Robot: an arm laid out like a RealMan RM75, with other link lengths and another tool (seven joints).
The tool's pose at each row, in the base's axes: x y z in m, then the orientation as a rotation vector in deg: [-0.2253 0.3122 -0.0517 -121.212 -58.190 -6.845]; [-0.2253 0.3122 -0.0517 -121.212 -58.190 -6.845]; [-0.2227 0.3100 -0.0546 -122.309 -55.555 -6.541]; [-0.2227 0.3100 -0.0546 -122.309 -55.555 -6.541]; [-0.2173 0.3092 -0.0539 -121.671 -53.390 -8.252]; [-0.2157 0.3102 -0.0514 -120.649 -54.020 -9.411]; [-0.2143 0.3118 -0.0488 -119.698 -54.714 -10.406]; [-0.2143 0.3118 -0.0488 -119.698 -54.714 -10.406]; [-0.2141 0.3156 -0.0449 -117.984 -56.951 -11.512]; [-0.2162 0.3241 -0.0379 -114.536 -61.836 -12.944]
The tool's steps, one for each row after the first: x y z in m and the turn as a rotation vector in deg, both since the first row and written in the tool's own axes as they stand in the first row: [0.0000 0.0000 0.0000 0.000 0.000 0.000]; [-0.0007 0.0044 -0.0001 -0.249 0.601 2.161]; [-0.0007 0.0044 -0.0001 -0.249 0.601 2.161]; [0.0027 0.0081 -0.0023 0.181 2.821 2.919]; [0.0054 0.0073 -0.0038 0.524 3.614 1.856]; [0.0083 0.0061 -0.0048 0.838 4.249 0.814]; [0.0083 0.0061 -0.0048 0.838 4.249 0.814]; [0.0123 0.0024 -0.0050 1.410 4.515 -1.526]; [0.0189 -0.0065 -0.0037 2.638 4.314 -6.277]
